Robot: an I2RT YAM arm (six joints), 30 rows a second.
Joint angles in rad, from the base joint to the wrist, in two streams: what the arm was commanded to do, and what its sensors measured. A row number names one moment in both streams.
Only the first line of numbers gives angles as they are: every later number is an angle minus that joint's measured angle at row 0.
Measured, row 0:
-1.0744 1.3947 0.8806 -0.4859 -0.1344 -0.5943
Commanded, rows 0 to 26:
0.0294 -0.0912 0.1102 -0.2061 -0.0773 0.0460
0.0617 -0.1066 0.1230 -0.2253 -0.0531 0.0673
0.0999 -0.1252 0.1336 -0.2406 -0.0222 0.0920
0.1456 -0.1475 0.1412 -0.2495 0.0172 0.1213
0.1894 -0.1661 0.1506 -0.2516 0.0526 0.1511
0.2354 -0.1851 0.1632 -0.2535 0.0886 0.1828
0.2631 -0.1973 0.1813 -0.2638 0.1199 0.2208
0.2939 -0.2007 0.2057 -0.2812 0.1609 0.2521
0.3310 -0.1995 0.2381 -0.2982 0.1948 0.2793
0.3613 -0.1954 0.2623 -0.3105 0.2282 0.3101
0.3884 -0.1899 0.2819 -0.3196 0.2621 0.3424
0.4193 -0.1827 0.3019 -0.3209 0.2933 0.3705
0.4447 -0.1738 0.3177 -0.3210 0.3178 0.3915
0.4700 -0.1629 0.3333 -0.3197 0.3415 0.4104
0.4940 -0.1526 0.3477 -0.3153 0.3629 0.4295
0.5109 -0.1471 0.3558 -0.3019 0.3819 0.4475
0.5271 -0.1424 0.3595 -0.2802 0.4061 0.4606
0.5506 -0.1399 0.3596 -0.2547 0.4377 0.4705
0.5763 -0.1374 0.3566 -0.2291 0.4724 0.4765
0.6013 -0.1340 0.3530 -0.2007 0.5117 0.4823
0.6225 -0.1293 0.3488 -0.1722 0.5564 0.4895
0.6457 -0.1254 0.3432 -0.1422 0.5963 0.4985
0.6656 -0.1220 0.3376 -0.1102 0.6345 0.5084
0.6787 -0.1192 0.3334 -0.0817 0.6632 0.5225
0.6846 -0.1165 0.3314 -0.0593 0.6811 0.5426
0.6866 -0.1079 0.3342 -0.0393 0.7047 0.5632
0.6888 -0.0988 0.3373 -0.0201 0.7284 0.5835
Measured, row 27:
0.6696 -0.1177 0.3216 -0.1648 0.5596 0.4794
